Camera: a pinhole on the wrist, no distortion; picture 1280 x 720 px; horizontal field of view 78.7 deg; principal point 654.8 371.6 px. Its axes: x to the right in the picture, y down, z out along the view. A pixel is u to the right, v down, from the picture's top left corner.
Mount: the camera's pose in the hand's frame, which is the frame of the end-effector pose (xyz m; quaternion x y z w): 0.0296 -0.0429 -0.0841 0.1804 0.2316 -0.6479 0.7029
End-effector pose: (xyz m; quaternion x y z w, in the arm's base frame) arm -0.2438 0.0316 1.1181 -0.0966 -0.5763 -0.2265 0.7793
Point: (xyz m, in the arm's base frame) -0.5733 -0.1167 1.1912
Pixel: 672 295
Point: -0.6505 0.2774 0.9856
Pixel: outside the picture
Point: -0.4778 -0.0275 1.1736
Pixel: 483 261
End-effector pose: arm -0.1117 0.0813 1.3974 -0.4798 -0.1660 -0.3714 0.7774
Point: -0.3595 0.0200 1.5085
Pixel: outside the picture
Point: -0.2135 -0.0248 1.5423
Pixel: 1240 484
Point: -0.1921 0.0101 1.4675
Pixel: 1010 180
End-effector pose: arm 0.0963 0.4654 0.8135 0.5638 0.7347 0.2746 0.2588
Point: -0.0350 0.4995 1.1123
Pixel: behind the camera
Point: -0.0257 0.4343 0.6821
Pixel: 984 164
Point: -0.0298 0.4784 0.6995
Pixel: 977 400
